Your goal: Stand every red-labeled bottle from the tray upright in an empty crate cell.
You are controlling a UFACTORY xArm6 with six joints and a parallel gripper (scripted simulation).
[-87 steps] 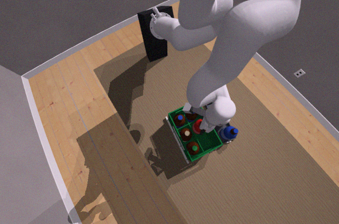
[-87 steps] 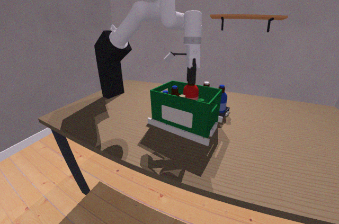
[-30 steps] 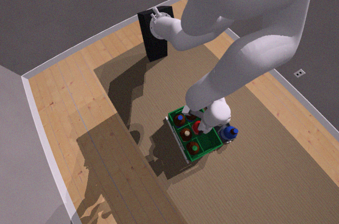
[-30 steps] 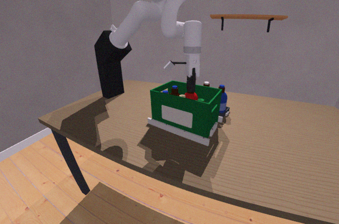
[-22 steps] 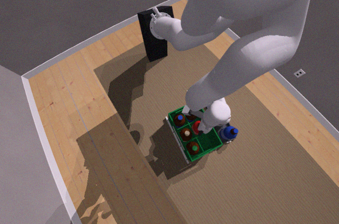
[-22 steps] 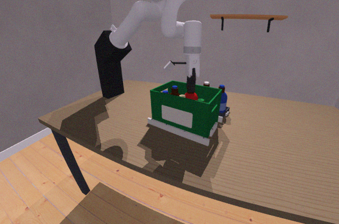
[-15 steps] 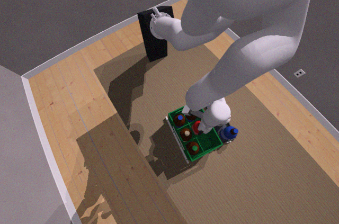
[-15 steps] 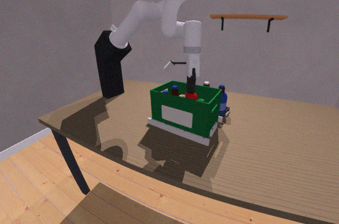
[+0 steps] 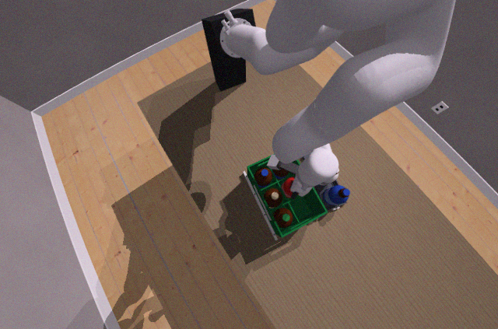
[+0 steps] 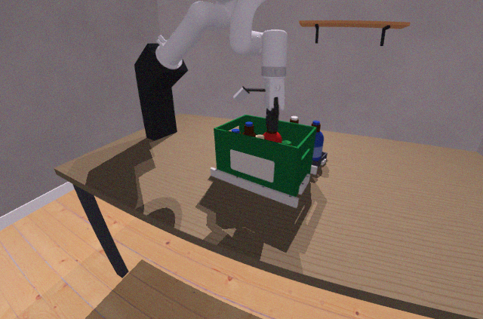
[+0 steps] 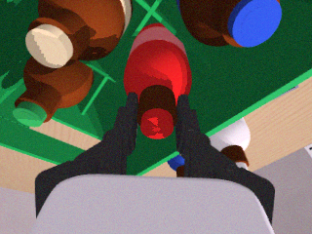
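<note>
Now: hand 70 mm above the red-labeled bottle. Also, from my hand: green crate 90 mm below, 40 mm to the right, 20 mm behind; then white-labeled bottle 120 mm to the left, 120 mm ahead, 90 mm below; then blue-labeled bottle 180 mm ahead, 90 mm below, 60 mm to the left.
</note>
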